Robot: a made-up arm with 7 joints.
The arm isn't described. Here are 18 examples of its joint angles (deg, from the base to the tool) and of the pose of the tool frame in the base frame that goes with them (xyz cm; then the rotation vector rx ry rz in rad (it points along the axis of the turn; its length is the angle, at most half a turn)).
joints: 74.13 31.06 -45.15 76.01 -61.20 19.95 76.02
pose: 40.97 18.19 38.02 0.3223 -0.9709 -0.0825
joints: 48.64 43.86 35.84 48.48 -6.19 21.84 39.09
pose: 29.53 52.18 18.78 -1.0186 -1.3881 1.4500
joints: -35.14 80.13 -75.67 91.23 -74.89 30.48 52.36
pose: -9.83 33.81 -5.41 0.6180 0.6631 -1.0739
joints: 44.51 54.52 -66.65 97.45 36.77 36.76 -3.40
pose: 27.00 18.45 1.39 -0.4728 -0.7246 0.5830
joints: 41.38 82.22 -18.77 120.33 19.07 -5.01 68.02
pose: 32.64 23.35 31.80 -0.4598 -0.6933 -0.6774
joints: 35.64 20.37 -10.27 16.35 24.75 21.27 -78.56
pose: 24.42 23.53 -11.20 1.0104 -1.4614 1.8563
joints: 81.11 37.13 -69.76 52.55 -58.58 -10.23 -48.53
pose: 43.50 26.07 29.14 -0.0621 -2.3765 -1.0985
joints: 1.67 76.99 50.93 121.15 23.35 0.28 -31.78
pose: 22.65 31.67 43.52 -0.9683 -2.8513 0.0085
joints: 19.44 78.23 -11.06 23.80 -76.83 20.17 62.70
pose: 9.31 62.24 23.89 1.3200 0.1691 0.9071
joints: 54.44 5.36 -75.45 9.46 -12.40 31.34 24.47
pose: 34.72 24.24 -3.26 0.3459 -0.5421 0.3443
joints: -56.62 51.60 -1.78 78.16 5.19 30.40 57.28
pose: -10.66 39.69 -10.27 -0.0208 0.6723 1.0190
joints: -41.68 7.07 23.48 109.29 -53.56 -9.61 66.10
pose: 11.60 32.33 -4.28 -0.2750 -0.1895 0.2878
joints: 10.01 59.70 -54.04 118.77 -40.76 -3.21 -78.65
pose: 20.41 15.03 2.23 -1.2586 -2.3400 -0.1254
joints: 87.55 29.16 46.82 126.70 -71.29 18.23 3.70
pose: -6.14 38.67 42.45 -0.3322 2.1043 -0.9149
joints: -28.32 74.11 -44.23 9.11 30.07 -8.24 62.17
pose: -16.95 63.03 12.88 0.4606 0.4512 1.1629
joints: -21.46 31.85 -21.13 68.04 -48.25 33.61 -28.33
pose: 5.62 29.37 -12.35 0.5181 -1.1198 0.1258
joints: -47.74 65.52 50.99 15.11 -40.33 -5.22 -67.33
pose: -16.12 59.32 13.74 1.5663 -1.5707 0.0591
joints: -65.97 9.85 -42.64 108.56 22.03 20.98 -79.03
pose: -17.96 -6.02 3.10 0.3192 -0.5006 1.6142
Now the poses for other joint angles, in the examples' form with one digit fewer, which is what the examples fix.
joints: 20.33 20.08 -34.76 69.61 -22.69 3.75 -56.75
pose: 29.8 14.7 -5.1 -0.505 -2.095 0.630
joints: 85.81 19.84 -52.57 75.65 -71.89 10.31 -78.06
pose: 35.7 9.1 42.5 0.329 2.269 0.732
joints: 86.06 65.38 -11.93 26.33 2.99 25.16 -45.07
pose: 22.7 55.0 28.3 -0.555 2.241 -1.986
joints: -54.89 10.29 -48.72 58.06 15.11 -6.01 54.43
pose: -34.6 1.8 -8.8 -1.028 1.269 0.919
